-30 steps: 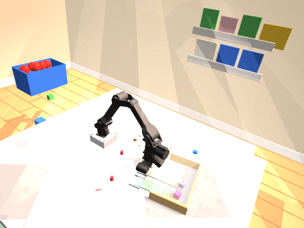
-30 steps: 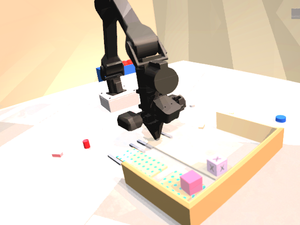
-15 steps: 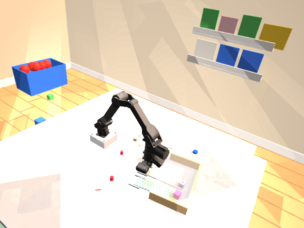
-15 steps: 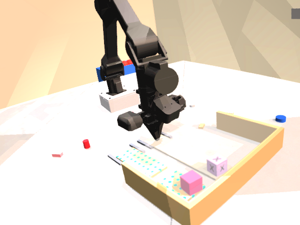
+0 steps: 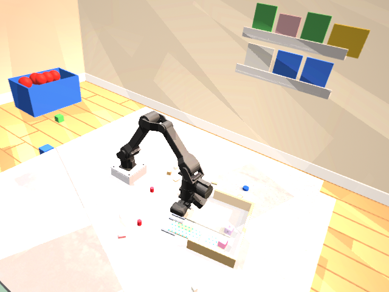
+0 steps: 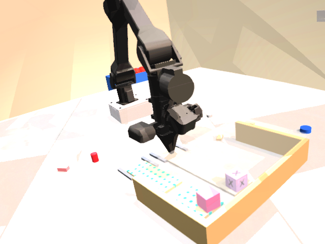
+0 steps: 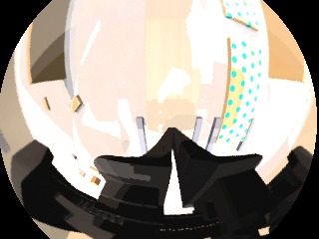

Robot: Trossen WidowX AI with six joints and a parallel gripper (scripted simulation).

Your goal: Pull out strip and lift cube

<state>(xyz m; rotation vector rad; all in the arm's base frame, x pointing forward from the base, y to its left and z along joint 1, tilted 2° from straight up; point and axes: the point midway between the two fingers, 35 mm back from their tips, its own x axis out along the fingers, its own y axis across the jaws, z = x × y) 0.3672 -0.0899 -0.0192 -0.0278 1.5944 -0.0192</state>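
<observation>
Now: the pale cream strip 10 cm ahead of my gripper tip. Also, from my gripper tip: blue disc (20 cm ahead, 31 cm to the left); labelled cube (21 cm ahead, 2 cm above); small orange cube (19 cm behind, 20 cm to the left).
</observation>
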